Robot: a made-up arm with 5 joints. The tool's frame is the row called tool. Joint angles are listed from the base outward.
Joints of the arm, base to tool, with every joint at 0 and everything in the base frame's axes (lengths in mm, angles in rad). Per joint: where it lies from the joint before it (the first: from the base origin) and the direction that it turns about. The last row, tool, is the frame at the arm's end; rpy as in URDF.
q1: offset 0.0 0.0 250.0 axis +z
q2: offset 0.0 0.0 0.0 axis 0 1 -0.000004
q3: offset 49.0 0.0 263.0 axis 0 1 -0.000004
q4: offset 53.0 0.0 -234.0 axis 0 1 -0.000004
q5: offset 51.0 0.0 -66.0 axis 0 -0.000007 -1
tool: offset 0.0 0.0 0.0 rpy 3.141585 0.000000 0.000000
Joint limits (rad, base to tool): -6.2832..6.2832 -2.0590..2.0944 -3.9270..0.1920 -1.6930..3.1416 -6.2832..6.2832
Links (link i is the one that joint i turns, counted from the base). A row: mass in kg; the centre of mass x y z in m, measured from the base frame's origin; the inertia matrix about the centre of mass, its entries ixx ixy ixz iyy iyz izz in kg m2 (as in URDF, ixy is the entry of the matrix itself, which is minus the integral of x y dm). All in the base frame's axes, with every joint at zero. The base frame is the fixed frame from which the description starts. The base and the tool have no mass.
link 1: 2.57; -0.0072 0.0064 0.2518; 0.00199 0 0 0.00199 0 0.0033
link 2: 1.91; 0.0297 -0.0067 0.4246; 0.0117 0 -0.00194 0.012 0 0.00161
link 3: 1.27; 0.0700 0.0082 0.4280; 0.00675 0 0.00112 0.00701 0 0.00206
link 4: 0.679; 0.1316 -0.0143 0.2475; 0.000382 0 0.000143 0.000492 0 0.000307
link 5: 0.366; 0.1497 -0.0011 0.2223; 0.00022 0 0 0.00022 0 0.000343
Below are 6 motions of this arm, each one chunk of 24 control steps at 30 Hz.
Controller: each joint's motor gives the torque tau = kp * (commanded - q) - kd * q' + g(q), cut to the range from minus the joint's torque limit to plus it. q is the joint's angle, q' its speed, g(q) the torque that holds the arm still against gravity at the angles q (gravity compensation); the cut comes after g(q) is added. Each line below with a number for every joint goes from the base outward.
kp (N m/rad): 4.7 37 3.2 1.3 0.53
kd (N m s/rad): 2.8 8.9 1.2 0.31 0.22
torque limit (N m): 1 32 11 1.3 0.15
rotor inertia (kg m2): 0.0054 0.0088 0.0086 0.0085 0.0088
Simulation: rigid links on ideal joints. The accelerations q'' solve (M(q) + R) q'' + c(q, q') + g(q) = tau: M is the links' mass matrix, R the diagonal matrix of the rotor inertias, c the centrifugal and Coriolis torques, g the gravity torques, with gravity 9.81 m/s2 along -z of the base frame. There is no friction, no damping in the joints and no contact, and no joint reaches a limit. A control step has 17 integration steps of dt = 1/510 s. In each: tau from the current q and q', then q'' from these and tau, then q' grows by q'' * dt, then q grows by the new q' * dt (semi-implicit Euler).
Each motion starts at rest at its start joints. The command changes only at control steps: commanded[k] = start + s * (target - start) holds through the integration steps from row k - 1 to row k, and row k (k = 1, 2, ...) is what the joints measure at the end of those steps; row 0 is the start. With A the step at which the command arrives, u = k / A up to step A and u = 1 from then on. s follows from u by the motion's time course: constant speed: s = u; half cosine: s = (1 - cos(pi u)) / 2; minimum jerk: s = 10 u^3 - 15 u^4 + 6 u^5; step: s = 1 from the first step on.
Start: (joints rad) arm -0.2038 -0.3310 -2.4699 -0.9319 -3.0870
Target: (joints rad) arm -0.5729 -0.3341 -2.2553 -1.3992 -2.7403
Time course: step
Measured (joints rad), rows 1 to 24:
1: -0.2200 -0.3330 -2.4613 -0.9551 -3.0776
2: -0.2395 -0.3349 -2.4488 -1.0011 -3.0584
3: -0.2579 -0.3360 -2.4357 -1.0526 -3.0357
4: -0.2753 -0.3366 -2.4228 -1.1022 -3.0126
5: -0.2917 -0.3369 -2.4100 -1.1470 -2.9902
6: -0.3072 -0.3369 -2.3977 -1.1862 -2.9693
7: -0.3219 -0.3366 -2.3857 -1.2198 -2.9498
8: -0.3357 -0.3363 -2.3743 -1.2483 -2.9320
9: -0.3488 -0.3359 -2.3634 -1.2724 -2.9155
10: -0.3611 -0.3354 -2.3532 -1.2927 -2.9005
11: -0.3728 -0.3349 -2.3436 -1.3098 -2.8867
12: -0.3838 -0.3344 -2.3347 -1.3241 -2.8742
13: -0.3941 -0.3340 -2.3265 -1.3362 -2.8627
14: -0.4040 -0.3336 -2.3190 -1.3463 -2.8521
15: -0.4132 -0.3332 -2.3121 -1.3548 -2.8425
16: -0.4220 -0.3330 -2.3059 -1.3619 -2.8337
17: -0.4303 -0.3327 -2.3003 -1.3679 -2.8257
18: -0.4381 -0.3326 -2.2952 -1.3730 -2.8184
19: -0.4455 -0.3324 -2.2907 -1.3772 -2.8117
20: -0.4525 -0.3324 -2.2866 -1.3808 -2.8055
21: -0.4591 -0.3323 -2.2830 -1.3838 -2.7999
22: -0.4653 -0.3323 -2.2798 -1.3863 -2.7948
23: -0.4712 -0.3323 -2.2770 -1.3884 -2.7901
24: -0.4768 -0.3324 -2.2745 -1.3901 -2.7858

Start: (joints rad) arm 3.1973 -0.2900 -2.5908 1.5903 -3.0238
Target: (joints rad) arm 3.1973 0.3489 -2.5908 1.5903 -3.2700
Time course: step
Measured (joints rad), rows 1 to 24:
1: 3.1966 -0.2490 -2.6583 1.5920 -3.0305
2: 3.1961 -0.1913 -2.7251 1.5734 -3.0441
3: 3.1958 -0.1337 -2.7658 1.5487 -3.0602
4: 3.1957 -0.0786 -2.7853 1.5280 -3.0767
5: 3.1957 -0.0266 -2.7889 1.5143 -3.0925
6: 3.1957 0.0217 -2.7807 1.5077 -3.1073
7: 3.1958 0.0662 -2.7642 1.5068 -3.1211
8: 3.1960 0.1068 -2.7423 1.5104 -3.1337
9: 3.1962 0.1433 -2.7171 1.5172 -3.1453
10: 3.1963 0.1761 -2.6905 1.5261 -3.1560
11: 3.1965 0.2051 -2.6637 1.5361 -3.1657
12: 3.1967 0.2306 -2.6378 1.5466 -3.1746
13: 3.1969 0.2528 -2.6137 1.5571 -3.1827
14: 3.1971 0.2719 -2.5917 1.5670 -3.1902
15: 3.1972 0.2882 -2.5723 1.5762 -3.1970
16: 3.1973 0.3020 -2.5555 1.5844 -3.2033
17: 3.1975 0.3135 -2.5415 1.5914 -3.2090
18: 3.1976 0.3230 -2.5302 1.5973 -3.2142
19: 3.1977 0.3307 -2.5214 1.6020 -3.2190
20: 3.1977 0.3368 -2.5149 1.6057 -3.2234
21: 3.1978 0.3417 -2.5106 1.6083 -3.2274
22: 3.1978 0.3454 -2.5082 1.6099 -3.2311
23: 3.1979 0.3483 -2.5075 1.6108 -3.2344
24: 3.1979 0.3503 -2.5081 1.6110 -3.2375

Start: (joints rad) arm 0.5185 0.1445 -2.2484 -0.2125 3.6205
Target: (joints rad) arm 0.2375 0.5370 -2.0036 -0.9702 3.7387
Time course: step
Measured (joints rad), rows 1 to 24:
1: 0.5139 0.1684 -2.2770 -0.2651 3.6236
2: 0.5038 0.2035 -2.3017 -0.3622 3.6300
3: 0.4919 0.2388 -2.3108 -0.4617 3.6376
4: 0.4795 0.2726 -2.3077 -0.5491 3.6454
5: 0.4675 0.3046 -2.2953 -0.6212 3.6529
6: 0.4558 0.3345 -2.2764 -0.6787 3.6600
7: 0.4447 0.3622 -2.2530 -0.7238 3.6667
8: 0.4341 0.3875 -2.2269 -0.7590 3.6728
9: 0.4240 0.4105 -2.1997 -0.7866 3.6784
10: 0.4143 0.4311 -2.1723 -0.8084 3.6836
11: 0.4050 0.4493 -2.1458 -0.8260 3.6883
12: 0.3960 0.4653 -2.1207 -0.8405 3.6927
13: 0.3873 0.4792 -2.0976 -0.8528 3.6967
14: 0.3790 0.4911 -2.0767 -0.8636 3.7004
15: 0.3710 0.5012 -2.0580 -0.8731 3.7037
16: 0.3633 0.5096 -2.0418 -0.8818 3.7068
17: 0.3558 0.5166 -2.0279 -0.8898 3.7096
18: 0.3487 0.5223 -2.0162 -0.8973 3.7122
19: 0.3419 0.5269 -2.0066 -0.9042 3.7145
20: 0.3354 0.5306 -1.9989 -0.9107 3.7167
21: 0.3293 0.5334 -1.9928 -0.9167 3.7186
22: 0.3234 0.5355 -1.9883 -0.9223 3.7204
23: 0.3178 0.5371 -1.9850 -0.9275 3.7220
24: 0.3125 0.5383 -1.9828 -0.9323 3.7235

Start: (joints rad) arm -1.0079 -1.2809 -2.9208 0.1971 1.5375
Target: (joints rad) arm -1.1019 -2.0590 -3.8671 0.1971 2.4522
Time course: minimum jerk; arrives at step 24
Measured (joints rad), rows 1 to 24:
1: -1.0079 -1.2809 -2.9208 0.1971 1.5375
2: -1.0079 -1.2812 -2.9205 0.1973 1.5377
3: -1.0079 -1.2819 -2.9198 0.1978 1.5382
4: -1.0079 -1.2838 -2.9184 0.1992 1.5395
5: -1.0080 -1.2872 -2.9163 0.2017 1.5421
6: -1.0081 -1.2929 -2.9136 0.2058 1.5465
7: -1.0084 -1.3015 -2.9108 0.2117 1.5533
8: -1.0087 -1.3135 -2.9085 0.2193 1.5631
9: -1.0092 -1.3292 -2.9074 0.2286 1.5762
10: -1.0098 -1.3491 -2.9082 0.2392 1.5930
11: -1.0107 -1.3733 -2.9120 0.2508 1.6137
12: -1.0117 -1.4018 -2.9195 0.2628 1.6383
13: -1.0130 -1.4343 -2.9316 0.2748 1.6667
14: -1.0146 -1.4705 -2.9489 0.2859 1.6986
15: -1.0164 -1.5100 -2.9718 0.2957 1.7336
16: -1.0185 -1.5522 -3.0007 0.3036 1.7713
17: -1.0208 -1.5962 -3.0355 0.3091 1.8110
18: -1.0234 -1.6413 -3.0761 0.3117 1.8520
19: -1.0263 -1.6865 -3.1221 0.3113 1.8936
20: -1.0294 -1.7311 -3.1727 0.3077 1.9350
21: -1.0328 -1.7741 -3.2272 0.3009 1.9755
22: -1.0364 -1.8148 -3.2846 0.2913 2.0145
23: -1.0402 -1.8526 -3.3435 0.2792 2.0513
24: -1.0442 -1.8869 -3.4029 0.2652 2.0858

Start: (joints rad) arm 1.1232 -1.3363 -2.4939 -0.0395 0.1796
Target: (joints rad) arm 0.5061 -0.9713 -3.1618 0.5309 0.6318
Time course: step
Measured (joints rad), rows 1 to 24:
1: 1.1219 -1.3068 -2.5564 -0.0072 0.1891
2: 1.1181 -1.2684 -2.6312 0.0455 0.2124
3: 1.1118 -1.2328 -2.6936 0.1008 0.2413
4: 1.1027 -1.2003 -2.7445 0.1541 0.2715
5: 1.0909 -1.1709 -2.7860 0.2036 0.3008
6: 1.0763 -1.1443 -2.8200 0.2490 0.3284
7: 1.0586 -1.1205 -2.8480 0.2901 0.3541
8: 1.0381 -1.0993 -2.8715 0.3270 0.3777
9: 1.0152 -1.0806 -2.8914 0.3598 0.3995
10: 0.9908 -1.0642 -2.9087 0.3887 0.4194
11: 0.9655 -1.0499 -2.9240 0.4138 0.4377
12: 0.9399 -1.0375 -2.9379 0.4355 0.4544
13: 0.9142 -1.0269 -2.9508 0.4540 0.4697
14: 0.8890 -1.0178 -2.9630 0.4697 0.4837
15: 0.8645 -1.0101 -2.9746 0.4827 0.4965
16: 0.8409 -1.0035 -2.9859 0.4935 0.5082
17: 0.8183 -0.9981 -2.9968 0.5022 0.5189
18: 0.7968 -0.9935 -3.0074 0.5092 0.5287
19: 0.7765 -0.9898 -3.0178 0.5147 0.5376
20: 0.7574 -0.9867 -3.0279 0.5190 0.5458
21: 0.7394 -0.9842 -3.0377 0.5222 0.5532
22: 0.7226 -0.9822 -3.0472 0.5246 0.5601
23: 0.7068 -0.9805 -3.0563 0.5263 0.5663
24: 0.6921 -0.9792 -3.0651 0.5274 0.5720

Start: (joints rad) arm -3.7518 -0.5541 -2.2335 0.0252 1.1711
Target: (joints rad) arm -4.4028 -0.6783 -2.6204 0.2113 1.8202
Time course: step
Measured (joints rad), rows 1 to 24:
1: -3.7662 -0.5589 -2.2337 0.0437 1.1808
2: -3.7978 -0.5673 -2.2405 0.0767 1.2082
3: -3.8303 -0.5768 -2.2538 0.1088 1.2472
4: -3.8610 -0.5867 -2.2718 0.1355 1.2898
5: -3.8900 -0.5966 -2.2932 0.1558 1.3321
6: -3.9173 -0.6063 -2.3168 0.1704 1.3724
7: -3.9431 -0.6156 -2.3417 0.1803 1.4101
8: -3.9676 -0.6244 -2.3672 0.1866 1.4450
9: -3.9908 -0.6326 -2.3927 0.1902 1.4772
10: -4.0128 -0.6402 -2.4176 0.1917 1.5067
11: -4.0336 -0.6471 -2.4415 0.1919 1.5337
12: -4.0535 -0.6533 -2.4643 0.1912 1.5584
13: -4.0724 -0.6589 -2.4857 0.1899 1.5811
14: -4.0903 -0.6638 -2.5055 0.1884 1.6018
15: -4.1074 -0.6681 -2.5236 0.1869 1.6208
16: -4.1237 -0.6718 -2.5401 0.1855 1.6381
17: -4.1392 -0.6749 -2.5549 0.1843 1.6539
18: -4.1540 -0.6775 -2.5681 0.1834 1.6684
19: -4.1680 -0.6796 -2.5797 0.1829 1.6816
20: -4.1813 -0.6814 -2.5898 0.1826 1.6936
21: -4.1940 -0.6827 -2.5985 0.1828 1.7047
22: -4.2060 -0.6837 -2.6058 0.1832 1.7147
23: -4.2173 -0.6844 -2.6120 0.1839 1.7239
24: -4.2281 -0.6848 -2.6171 0.1849 1.7323

